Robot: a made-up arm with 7 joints.
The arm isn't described. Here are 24 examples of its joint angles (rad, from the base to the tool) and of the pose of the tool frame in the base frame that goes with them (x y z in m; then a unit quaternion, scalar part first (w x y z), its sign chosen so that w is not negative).
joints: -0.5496 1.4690 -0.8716 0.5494 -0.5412 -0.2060 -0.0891
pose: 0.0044 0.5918 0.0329 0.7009 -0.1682 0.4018 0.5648
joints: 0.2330 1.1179 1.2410 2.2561 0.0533 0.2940 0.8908
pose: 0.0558 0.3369 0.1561 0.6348 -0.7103 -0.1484 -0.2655
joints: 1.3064 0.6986 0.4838 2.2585 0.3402 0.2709 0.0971
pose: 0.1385 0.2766 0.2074 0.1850 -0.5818 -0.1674 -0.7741
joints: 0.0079 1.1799 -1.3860 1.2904 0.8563 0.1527 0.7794
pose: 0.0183 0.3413 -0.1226 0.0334 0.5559 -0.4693 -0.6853
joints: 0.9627 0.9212 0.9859 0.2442 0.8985 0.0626 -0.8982
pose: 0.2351 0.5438 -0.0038 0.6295 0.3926 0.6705 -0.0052
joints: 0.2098 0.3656 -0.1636 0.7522 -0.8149 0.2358 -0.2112
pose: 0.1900 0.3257 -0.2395 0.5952 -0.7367 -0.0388 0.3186
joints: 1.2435 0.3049 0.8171 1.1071 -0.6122 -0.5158 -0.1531
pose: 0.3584 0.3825 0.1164 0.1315 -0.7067 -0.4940 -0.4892
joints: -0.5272 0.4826 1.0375 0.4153 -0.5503 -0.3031 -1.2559
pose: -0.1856 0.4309 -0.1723 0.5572 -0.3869 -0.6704 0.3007
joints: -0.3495 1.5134 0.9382 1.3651 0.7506 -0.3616 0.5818
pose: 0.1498 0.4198 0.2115 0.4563 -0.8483 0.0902 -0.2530
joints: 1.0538 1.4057 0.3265 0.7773 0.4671 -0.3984 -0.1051
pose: 0.1086 0.5472 0.2305 0.1838 -0.6714 -0.5253 -0.4894
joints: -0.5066 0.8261 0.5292 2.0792 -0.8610 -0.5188 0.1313
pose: 0.0863 0.3518 0.0302 0.7866 -0.5601 0.1767 -0.1906
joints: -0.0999 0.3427 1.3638 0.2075 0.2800 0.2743 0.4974
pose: -0.0137 0.3252 -0.2875 0.5215 0.6717 0.4283 -0.3057
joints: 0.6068 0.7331 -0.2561 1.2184 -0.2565 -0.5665 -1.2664
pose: 0.2995 0.3644 0.0165 0.2108 -0.7007 -0.4258 -0.5323
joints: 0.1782 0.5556 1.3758 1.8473 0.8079 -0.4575 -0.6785
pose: 0.0357 0.3900 0.0617 0.1851 0.4095 0.5882 0.6724
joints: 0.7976 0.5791 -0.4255 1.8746 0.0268 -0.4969 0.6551
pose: 0.2681 0.1981 0.0676 0.4546 -0.5975 0.4203 -0.5096
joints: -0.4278 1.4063 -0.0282 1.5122 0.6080 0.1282 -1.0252
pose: 0.1439 0.4214 0.0357 0.4742 -0.7851 -0.3948 0.0535
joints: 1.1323 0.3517 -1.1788 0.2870 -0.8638 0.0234 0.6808
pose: 0.4248 0.3181 -0.0426 0.7606 -0.4322 0.2692 0.4028
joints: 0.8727 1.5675 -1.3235 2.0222 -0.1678 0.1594 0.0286
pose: 0.1608 0.3425 0.0567 0.7146 -0.6481 0.2611 0.0349
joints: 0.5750 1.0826 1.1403 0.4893 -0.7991 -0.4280 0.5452
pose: 0.1126 0.5750 -0.0131 0.3644 -0.8647 -0.3280 0.1087
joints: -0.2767 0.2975 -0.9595 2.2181 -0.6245 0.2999 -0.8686
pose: 0.0621 0.1185 -0.0716 0.1811 -0.9632 -0.0246 -0.1969
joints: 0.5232 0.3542 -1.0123 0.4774 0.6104 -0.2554 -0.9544
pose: 0.2870 0.2461 -0.2295 0.2725 -0.8976 -0.3132 0.1483
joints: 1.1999 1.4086 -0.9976 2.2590 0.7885 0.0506 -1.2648
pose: 0.1588 0.2736 0.1534 0.1491 -0.8736 -0.2406 -0.3958
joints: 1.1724 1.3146 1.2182 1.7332 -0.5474 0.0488 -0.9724
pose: -0.0666 0.4283 0.1841 0.0186 0.1683 -0.8213 -0.5448
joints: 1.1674 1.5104 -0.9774 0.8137 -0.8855 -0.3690 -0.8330
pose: 0.1686 0.5510 0.1748 0.8997 -0.3601 -0.1937 -0.1527
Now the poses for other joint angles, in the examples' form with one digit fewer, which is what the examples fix.
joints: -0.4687 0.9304 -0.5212 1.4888 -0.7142 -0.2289 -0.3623
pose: 0.049 0.348 -0.141 0.602 -0.713 0.358 0.036
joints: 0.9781 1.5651 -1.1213 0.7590 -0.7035 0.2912 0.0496
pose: 0.118 0.576 0.135 0.809 -0.307 -0.218 0.452
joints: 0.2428 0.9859 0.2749 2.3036 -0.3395 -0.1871 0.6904
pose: 0.140 0.297 0.095 0.747 -0.575 0.180 -0.282
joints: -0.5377 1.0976 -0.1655 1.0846 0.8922 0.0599 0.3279
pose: 0.049 0.418 -0.098 0.074 -0.868 0.017 0.490
